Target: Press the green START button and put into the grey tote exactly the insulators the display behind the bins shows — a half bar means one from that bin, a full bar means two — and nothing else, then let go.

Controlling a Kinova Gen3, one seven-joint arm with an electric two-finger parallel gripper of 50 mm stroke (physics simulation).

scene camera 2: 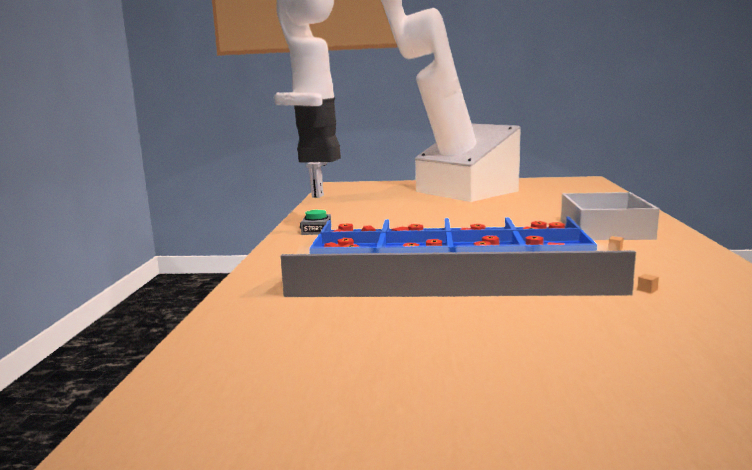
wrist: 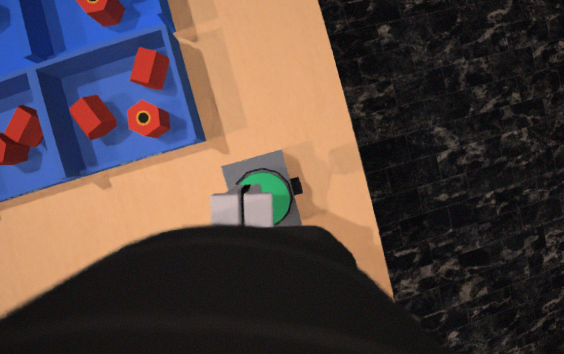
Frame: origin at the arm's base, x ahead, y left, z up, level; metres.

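Where they show: gripper, fingertip midpoint: (scene camera 2: 317,196) (wrist: 248,202); arm's base at its link origin: (scene camera 2: 457,146).
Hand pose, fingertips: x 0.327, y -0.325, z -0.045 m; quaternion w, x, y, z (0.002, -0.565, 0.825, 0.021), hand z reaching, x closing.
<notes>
Each offset is from my fingertips to the centre of the thing. "pt": to the spot under its first point. Level surfaces: height alone.
My gripper (scene camera 2: 316,195) (wrist: 248,202) is shut and empty. In the scene view it hangs a little above the green START button {0.006 m back, 0.006 m right, 0.049 m down} (scene camera 2: 316,214) (wrist: 275,192), with a gap between the fingertips and the button. In the wrist view the fingers hide part of the button's left side. Red insulators (scene camera 2: 434,242) (wrist: 148,119) lie in the blue bins (scene camera 2: 382,235) (wrist: 196,131), some upright and some on their sides. The grey tote {0.077 m ahead, 0.529 m left, 0.042 m down} (scene camera 2: 626,224) stands at the right; its floor is hidden. The display {pt 0.381 m ahead, 0.205 m left, 0.038 m down} (scene camera 2: 458,274) shows its dark back in the scene view, so its bars are hidden.
Two small wooden cubes {0.392 m ahead, 0.455 m left, 0.059 m down} (scene camera 2: 647,283) {0.203 m ahead, 0.494 m left, 0.059 m down} (scene camera 2: 616,243) lie to the right of the display and bins. The robot's white base (scene camera 2: 443,176) stands at the back of the table {0.069 m down} (scene camera 2: 354,376). The table's edge runs close beside the button, with dark floor (wrist: 465,150) beyond it.
</notes>
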